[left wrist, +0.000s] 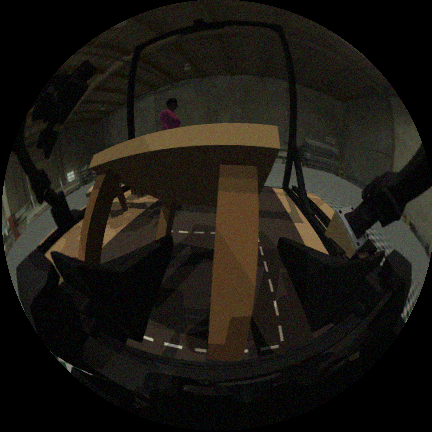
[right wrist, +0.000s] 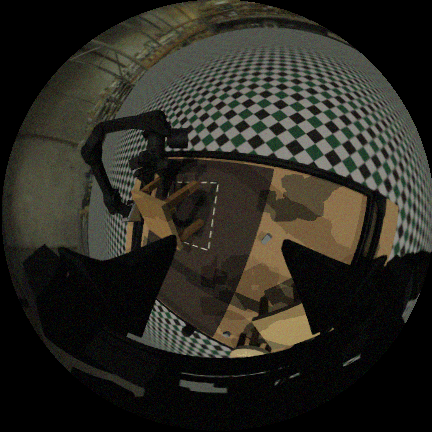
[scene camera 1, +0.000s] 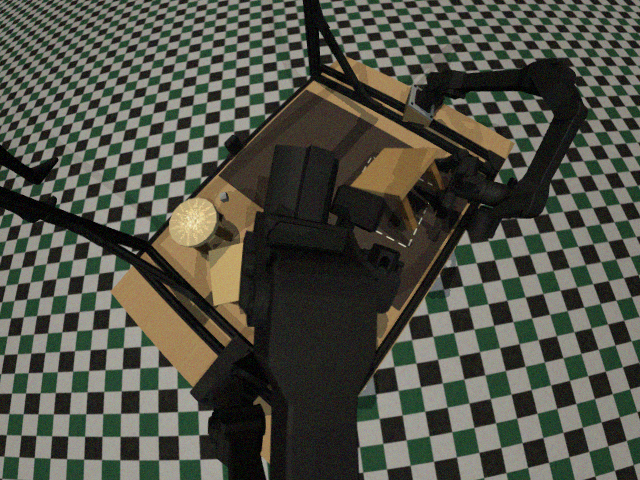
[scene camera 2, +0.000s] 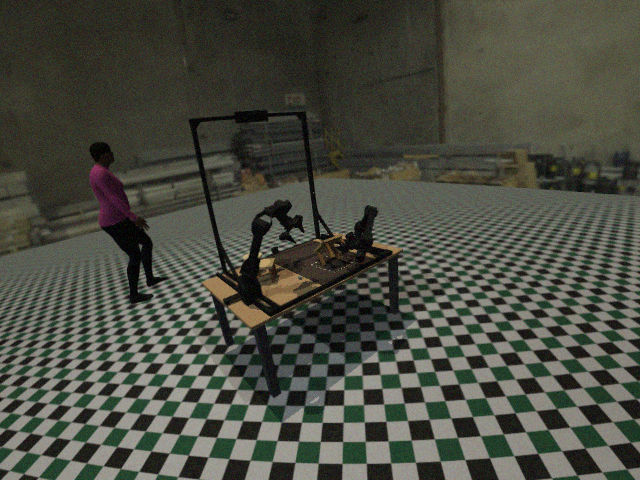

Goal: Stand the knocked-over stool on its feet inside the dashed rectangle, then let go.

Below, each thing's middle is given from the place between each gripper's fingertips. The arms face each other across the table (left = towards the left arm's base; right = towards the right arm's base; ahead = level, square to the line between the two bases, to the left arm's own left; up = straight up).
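My left gripper is 42 cm to the left of the round wooden stool [scene camera 1: 194, 222], 44 cm past it and 6 cm above it. My right hand is 11 cm to the left of the round wooden stool, 41 cm past it and 21 cm above it. Going by its middle, the round wooden stool is nearer to my right hand than to my left gripper.
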